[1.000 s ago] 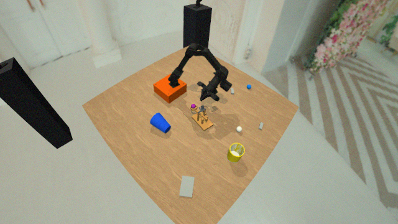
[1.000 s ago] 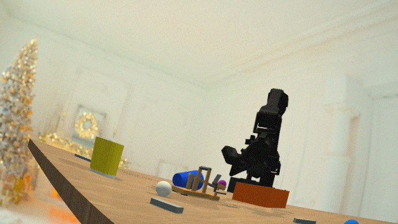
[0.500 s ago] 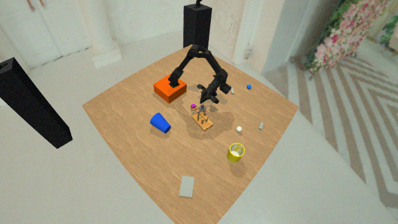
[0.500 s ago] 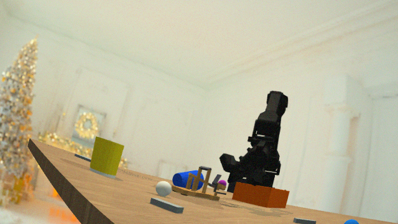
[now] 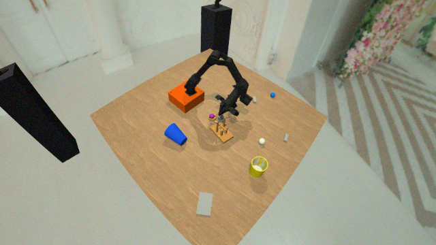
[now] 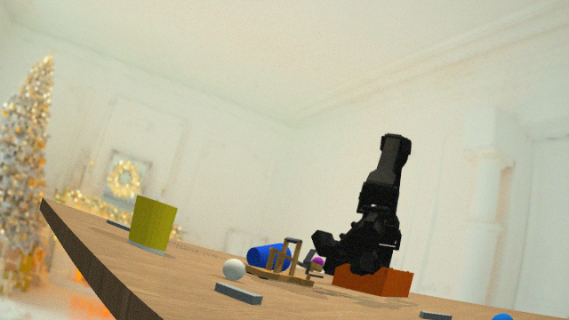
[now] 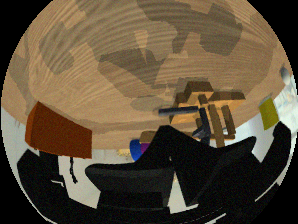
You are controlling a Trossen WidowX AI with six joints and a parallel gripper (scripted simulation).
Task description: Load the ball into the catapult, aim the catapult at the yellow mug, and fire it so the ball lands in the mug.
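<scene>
The purple ball lies 20 mm behind my gripper tip, 50 mm to the right of it and 10 mm above it. The rest, counted from my gripper tip: yellow mug 420 mm ahead, 80 mm to the right, 20 mm below; then wooden catapult 50 mm ahead, 30 mm to the right; then white ball 300 mm ahead, 90 mm to the left, 30 mm below.
</scene>
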